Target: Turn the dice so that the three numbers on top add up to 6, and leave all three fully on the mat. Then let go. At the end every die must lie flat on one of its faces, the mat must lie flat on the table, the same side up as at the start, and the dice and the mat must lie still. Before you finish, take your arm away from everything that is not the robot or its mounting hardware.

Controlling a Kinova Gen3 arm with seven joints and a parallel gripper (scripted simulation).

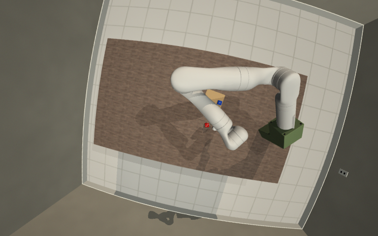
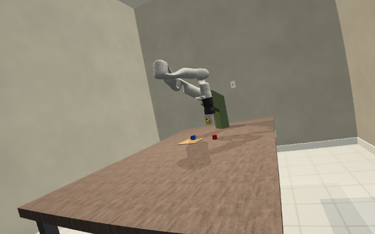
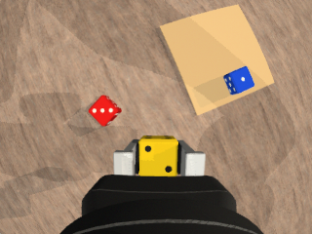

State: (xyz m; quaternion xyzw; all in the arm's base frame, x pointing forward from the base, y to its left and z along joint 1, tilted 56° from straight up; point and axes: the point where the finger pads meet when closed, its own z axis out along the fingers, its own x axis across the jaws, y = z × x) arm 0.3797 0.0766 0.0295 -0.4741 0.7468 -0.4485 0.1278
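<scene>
The tan mat is 150 mm to the right of my hand, 120 mm below it and 30 mm ahead of it. From my hand the other things lie so: yellow die: right at my hand; blue die: 140 mm to the right, 100 mm below, 10 mm behind; red die: 100 mm below, 70 mm ahead, 30 mm to the left.
</scene>
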